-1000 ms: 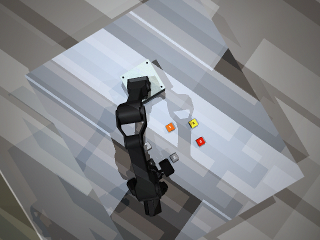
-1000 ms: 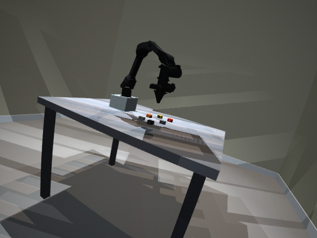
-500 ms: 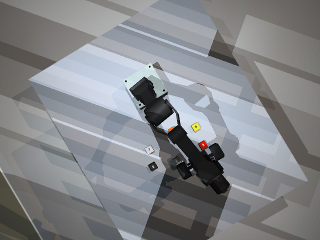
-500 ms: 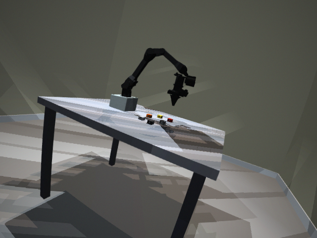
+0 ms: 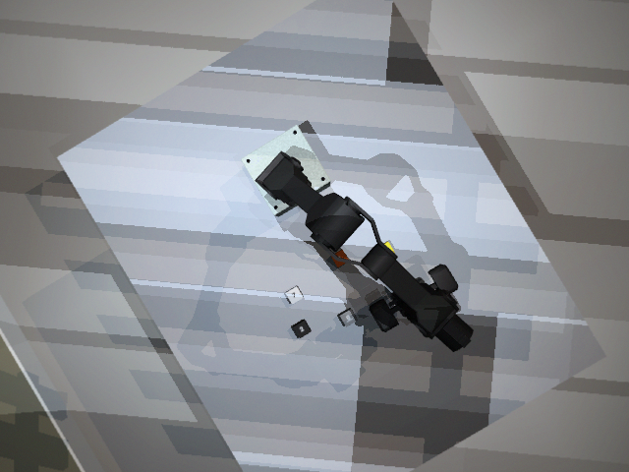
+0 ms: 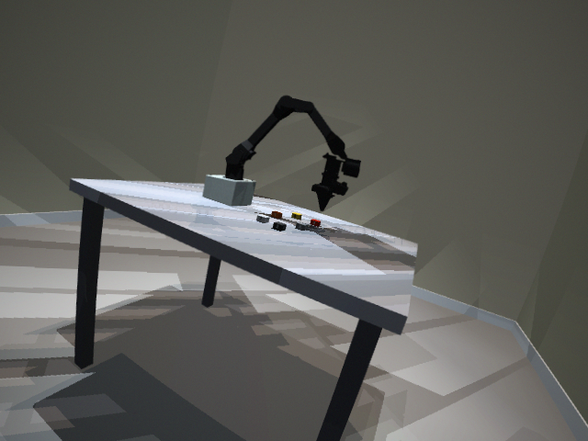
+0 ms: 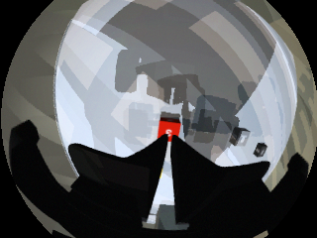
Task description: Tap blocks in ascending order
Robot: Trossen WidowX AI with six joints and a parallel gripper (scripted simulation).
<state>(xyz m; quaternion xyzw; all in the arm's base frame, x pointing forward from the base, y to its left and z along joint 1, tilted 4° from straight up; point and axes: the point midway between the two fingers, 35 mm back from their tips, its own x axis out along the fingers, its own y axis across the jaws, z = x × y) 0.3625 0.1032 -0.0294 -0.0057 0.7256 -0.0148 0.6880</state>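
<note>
My gripper tip is now 5 cm above the red block and 1 cm past it. Round my gripper tip: grey block 15 cm to the right, 5 cm below, 1 cm behind; then orange block 15 cm behind, 9 cm to the right, 5 cm below; then yellow block 10 cm behind, 5 cm below, 2 cm to the left.
</note>
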